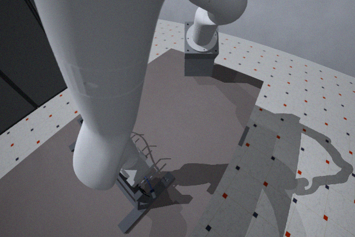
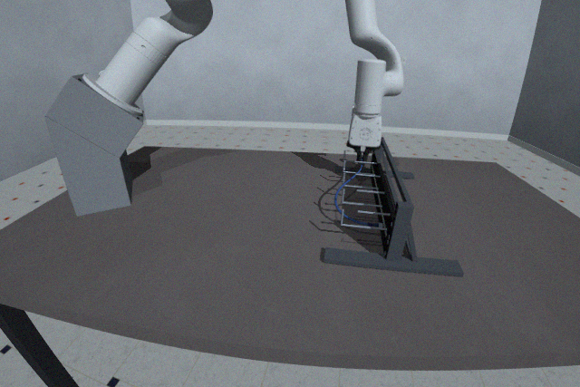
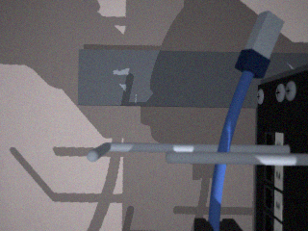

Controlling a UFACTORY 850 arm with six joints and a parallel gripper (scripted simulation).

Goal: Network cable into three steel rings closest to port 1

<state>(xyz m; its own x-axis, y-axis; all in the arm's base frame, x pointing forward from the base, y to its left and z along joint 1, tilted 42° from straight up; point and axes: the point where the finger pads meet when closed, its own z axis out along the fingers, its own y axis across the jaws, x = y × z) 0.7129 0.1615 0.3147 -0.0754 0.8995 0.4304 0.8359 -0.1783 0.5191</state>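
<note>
The plug lies 1 cm ahead of my hand, 10 cm to the left of it and 2 cm below it. Round my hand: dark patch panel: 7 cm ahead, 14 cm to the right, 2 cm below.
</note>
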